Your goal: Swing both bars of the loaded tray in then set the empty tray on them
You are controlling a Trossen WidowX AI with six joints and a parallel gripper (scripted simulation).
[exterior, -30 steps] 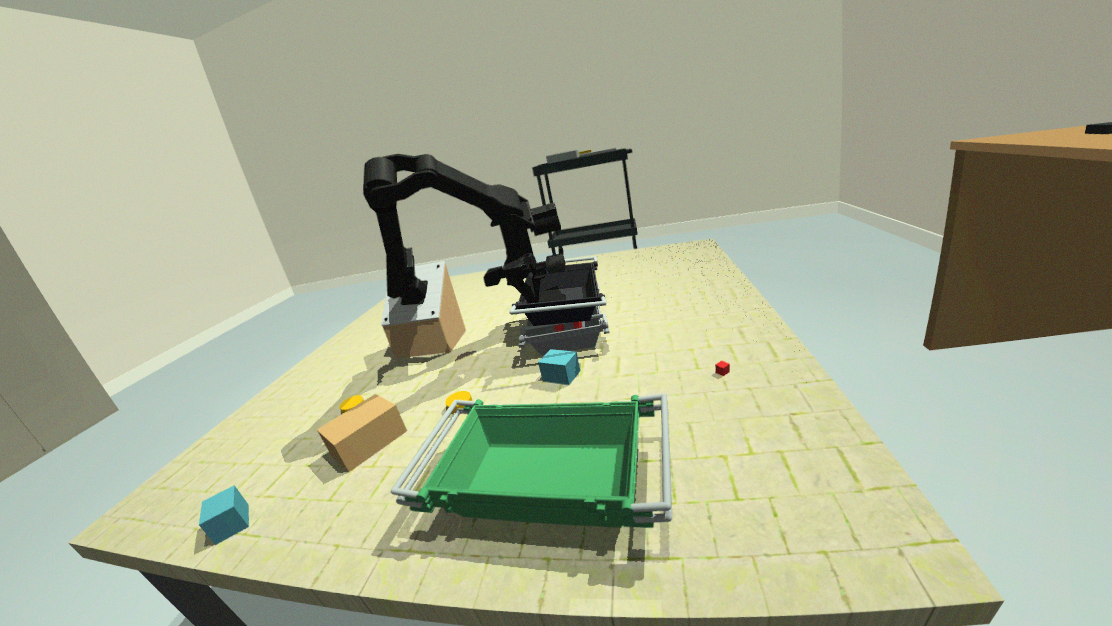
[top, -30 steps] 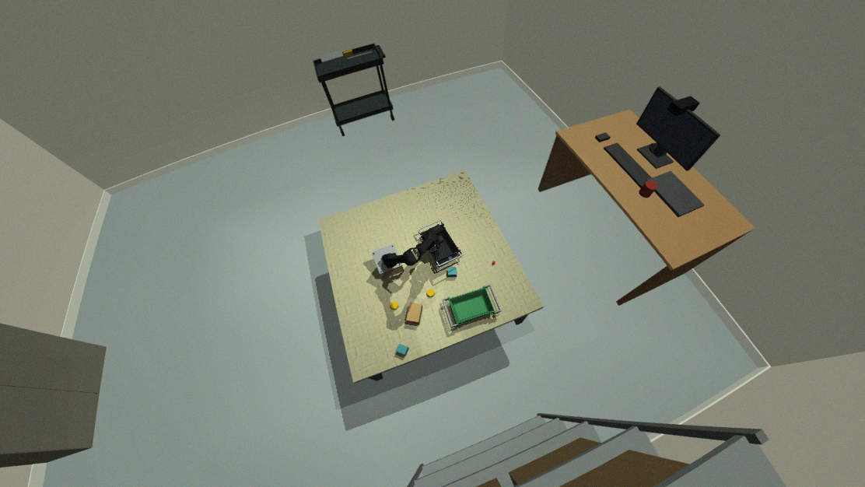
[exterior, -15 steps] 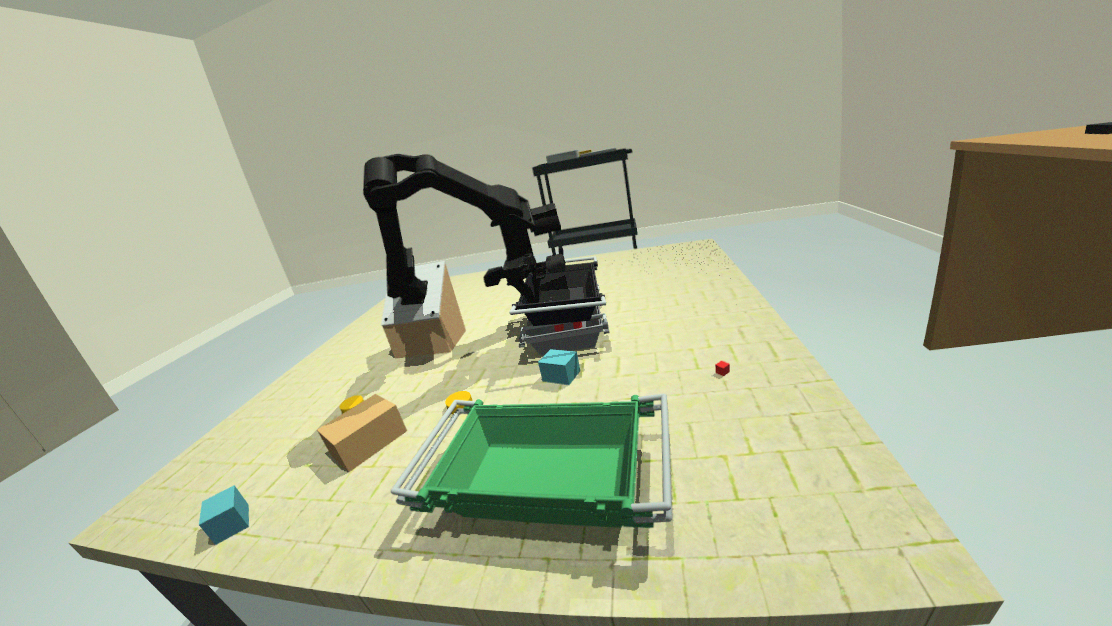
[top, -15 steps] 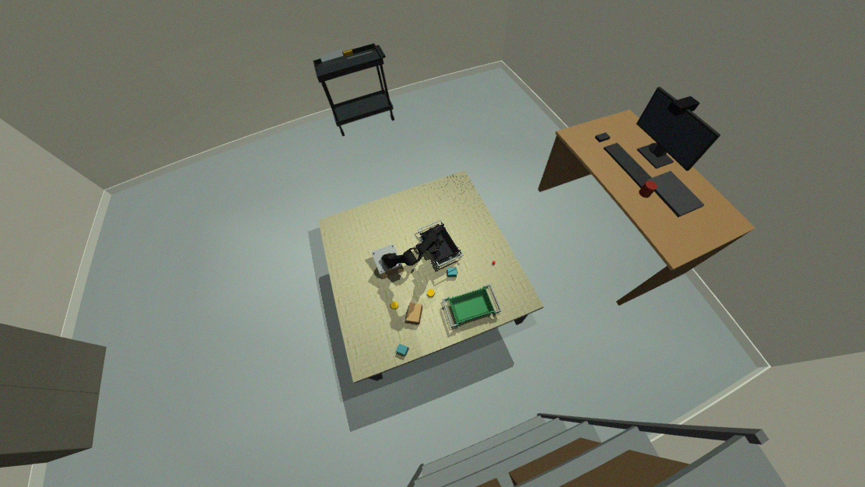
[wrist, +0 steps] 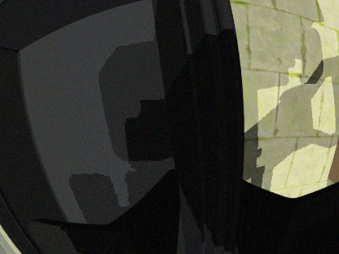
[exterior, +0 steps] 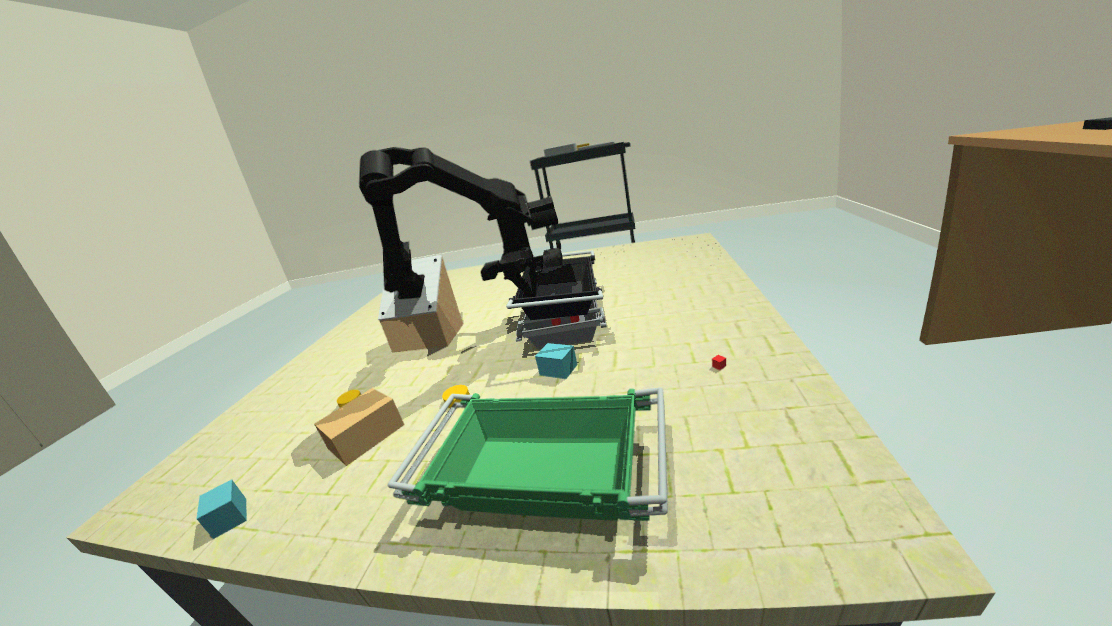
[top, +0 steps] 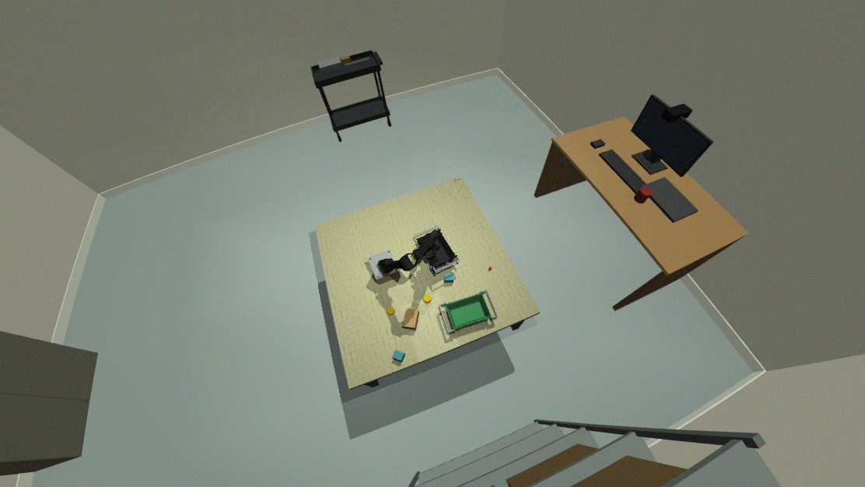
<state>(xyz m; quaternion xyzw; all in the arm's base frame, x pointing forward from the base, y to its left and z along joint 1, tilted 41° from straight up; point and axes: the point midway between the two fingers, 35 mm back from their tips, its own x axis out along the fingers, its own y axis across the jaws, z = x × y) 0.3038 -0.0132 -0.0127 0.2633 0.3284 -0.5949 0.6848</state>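
My gripper tip is now 7 cm short of the black tray, 3 cm below it and 1 cm to the right of it. The rest, counted from my gripper tip: tan box (38 cm to the right, 25 cm behind, 5 cm below).
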